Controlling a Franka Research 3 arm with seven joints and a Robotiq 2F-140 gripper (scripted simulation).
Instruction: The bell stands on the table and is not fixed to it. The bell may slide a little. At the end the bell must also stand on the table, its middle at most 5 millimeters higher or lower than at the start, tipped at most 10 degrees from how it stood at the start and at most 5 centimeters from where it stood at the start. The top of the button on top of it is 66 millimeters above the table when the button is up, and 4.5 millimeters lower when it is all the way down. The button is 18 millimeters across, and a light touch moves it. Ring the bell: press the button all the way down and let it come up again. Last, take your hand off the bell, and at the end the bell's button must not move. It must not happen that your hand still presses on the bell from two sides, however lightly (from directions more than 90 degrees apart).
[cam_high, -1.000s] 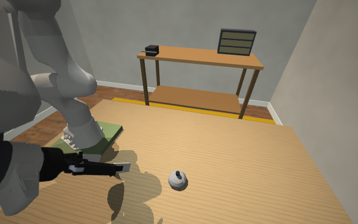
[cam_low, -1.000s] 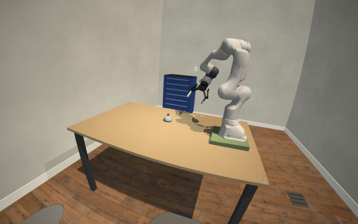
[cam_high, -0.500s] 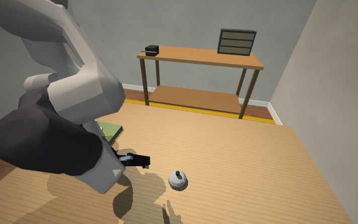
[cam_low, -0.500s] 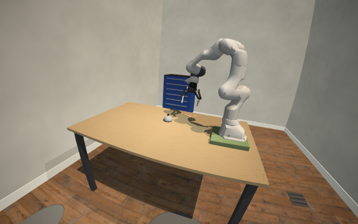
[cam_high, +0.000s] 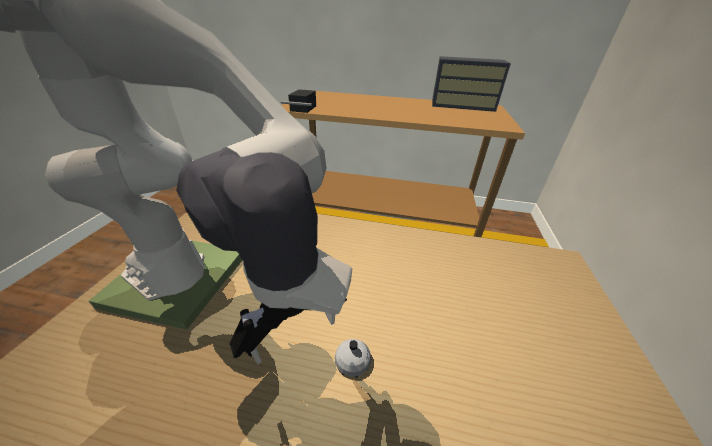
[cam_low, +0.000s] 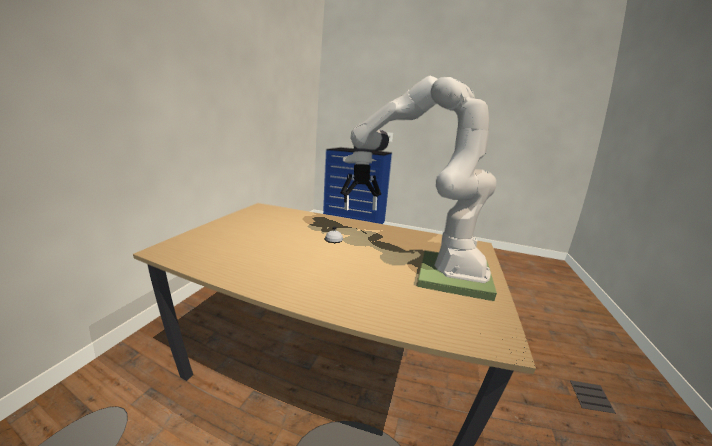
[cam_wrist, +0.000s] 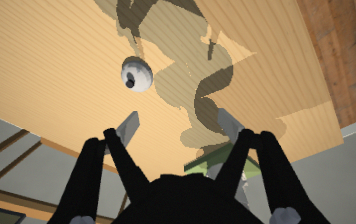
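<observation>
The dark button is 9 cm ahead of my hand, 8 cm to the left of it and 10 cm below it. The rest, counted from my hand: dome bell 9 cm ahead, 8 cm to the left, 12 cm below.
</observation>
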